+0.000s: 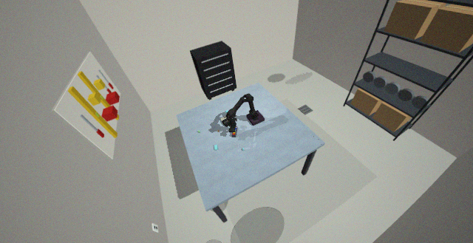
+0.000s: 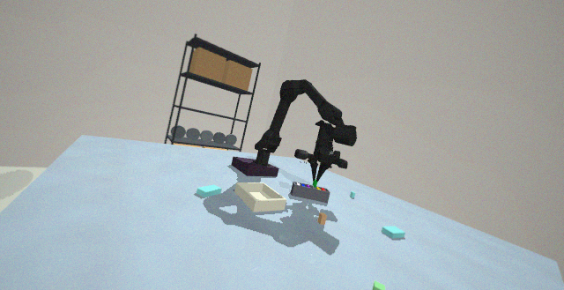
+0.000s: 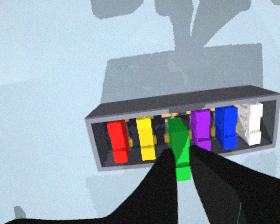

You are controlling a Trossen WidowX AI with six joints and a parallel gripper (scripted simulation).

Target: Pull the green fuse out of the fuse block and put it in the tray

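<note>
My gripper tip is 4 cm above the yellow fuse, 2 cm to the right of it and 1 cm short of it. From my gripper tip the other things lie so: red fuse (4 cm below, 3 cm to the left, 2 cm ahead); green fuse (1 cm below); purple fuse (4 cm below, 2 cm to the right, 1 cm behind).
</note>
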